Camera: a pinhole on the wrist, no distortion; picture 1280 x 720 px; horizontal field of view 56.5 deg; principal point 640.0 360.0 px. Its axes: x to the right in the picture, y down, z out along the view. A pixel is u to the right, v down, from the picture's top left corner.
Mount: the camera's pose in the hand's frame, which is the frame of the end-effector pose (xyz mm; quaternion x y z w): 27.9 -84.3 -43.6 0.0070 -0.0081 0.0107 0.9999
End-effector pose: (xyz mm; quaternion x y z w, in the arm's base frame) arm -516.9 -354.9 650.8 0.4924 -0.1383 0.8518 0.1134
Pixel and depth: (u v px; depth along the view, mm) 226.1 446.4 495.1
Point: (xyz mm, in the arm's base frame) -60.0 -464.3 739.3
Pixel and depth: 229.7 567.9 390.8
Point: -173.6 -458.6 719.2
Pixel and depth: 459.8 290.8 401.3
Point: -172.5 -373.6 801.2
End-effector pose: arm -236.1 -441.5 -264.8 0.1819 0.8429 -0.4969 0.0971
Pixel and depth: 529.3 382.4 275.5
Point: -271.7 -680.8 -309.8
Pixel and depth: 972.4 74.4 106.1
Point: -333.3 -533.0 -226.0
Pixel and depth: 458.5 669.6 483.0
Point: -179.0 -822.9 -486.1
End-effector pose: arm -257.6 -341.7 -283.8 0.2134 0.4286 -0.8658 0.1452
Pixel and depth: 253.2 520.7 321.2
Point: -274.6 -530.2 -60.9
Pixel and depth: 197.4 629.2 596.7
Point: -197.7 -792.9 91.2
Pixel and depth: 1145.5 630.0 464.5
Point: -540.4 -709.6 -172.4
